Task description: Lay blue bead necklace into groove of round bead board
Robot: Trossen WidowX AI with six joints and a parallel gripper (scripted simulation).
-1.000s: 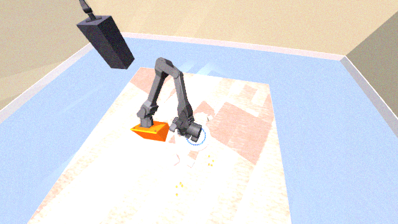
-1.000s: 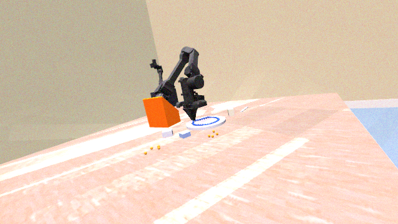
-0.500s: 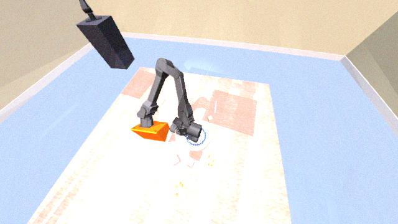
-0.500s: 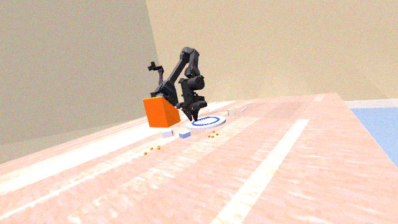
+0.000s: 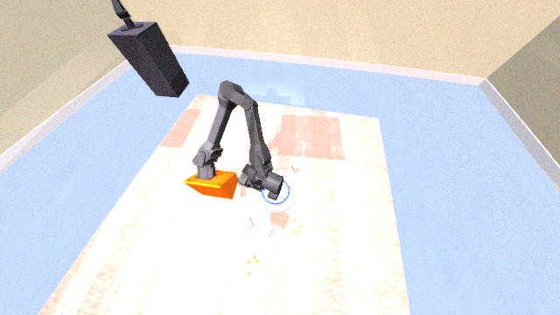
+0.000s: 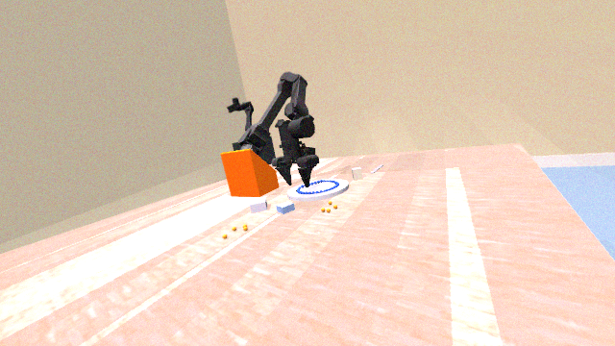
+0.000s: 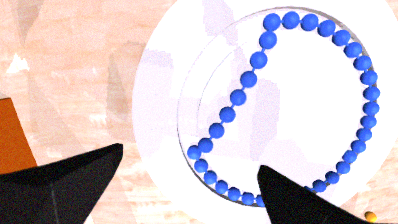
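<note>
The round white bead board lies 60 mm ahead of my gripper tip, 10 mm to the left of it and 10 mm below it. The rest, counted from my gripper tip: white block (40 mm behind, 150 mm to the right, 10 mm below); then light blue cube (60 mm ahead, 160 mm to the right, 10 mm below); then beige cube (150 mm ahead, 150 mm to the left).
</note>
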